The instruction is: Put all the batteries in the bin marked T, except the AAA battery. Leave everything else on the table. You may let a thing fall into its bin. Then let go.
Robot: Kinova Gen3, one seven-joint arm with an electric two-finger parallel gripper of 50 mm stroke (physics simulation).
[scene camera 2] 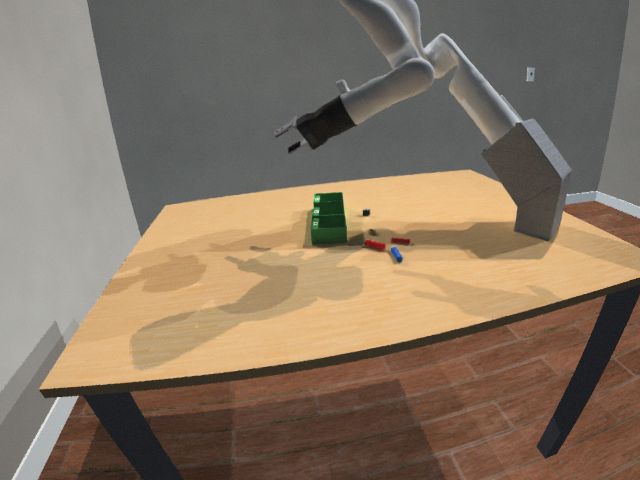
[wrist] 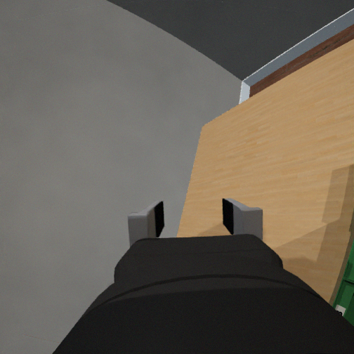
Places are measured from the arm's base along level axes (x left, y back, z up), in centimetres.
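Pixels of known places: gripper, fingertip midpoint: (scene camera 2: 282,142); arm's base at its link origin: (scene camera 2: 507,135).
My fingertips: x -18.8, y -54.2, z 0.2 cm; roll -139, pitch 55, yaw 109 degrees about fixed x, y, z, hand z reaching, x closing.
Note:
For each thing: its top centre in the pictures, then the offset to it from my fingertips. Level surfaces: height alone.
- green block at its top centre: (scene camera 2: 328,206) dx +1.4, dy +10.2, dz -18.1 cm
- larger red cylinder at its top centre: (scene camera 2: 374,241) dx +19.8, dy +14.6, dz -21.3 cm
- smaller red cylinder at its top centre: (scene camera 2: 400,238) dx +20.2, dy +21.1, dz -21.7 cm
- blue cylinder at its top centre: (scene camera 2: 396,251) dx +26.0, dy +16.9, dz -21.3 cm
- small black block at its top centre: (scene camera 2: 366,209) dx +0.5, dy +21.6, dz -21.1 cm
- small olive-brown item at its top centre: (scene camera 2: 371,230) dx +12.5, dy +17.5, dz -21.9 cm
- wooden table at its surface level: dz -22.8 cm
My gripper (scene camera 2: 282,142) (wrist: 192,212) is open and empty, high above the table, up and left of the green bin block. The green block (scene camera 2: 329,236) (wrist: 348,295) has three compartments in a row with small white labels; I cannot read surely which is T. In the scene view, a larger red cylinder (scene camera 2: 374,244) and a smaller red cylinder (scene camera 2: 400,240) lie right of the block, with a blue cylinder (scene camera 2: 396,254) in front of them. They look like batteries; their sizes cannot be read. The compartment floors are mostly hidden.
A small black block (scene camera 2: 366,212) and a small olive-brown item (scene camera 2: 372,231) lie on the wooden table (scene camera 2: 310,330) right of the bins. The arm's base stands at the table's right side. Arm shadows cross the table top. A wall rises beyond the left edge.

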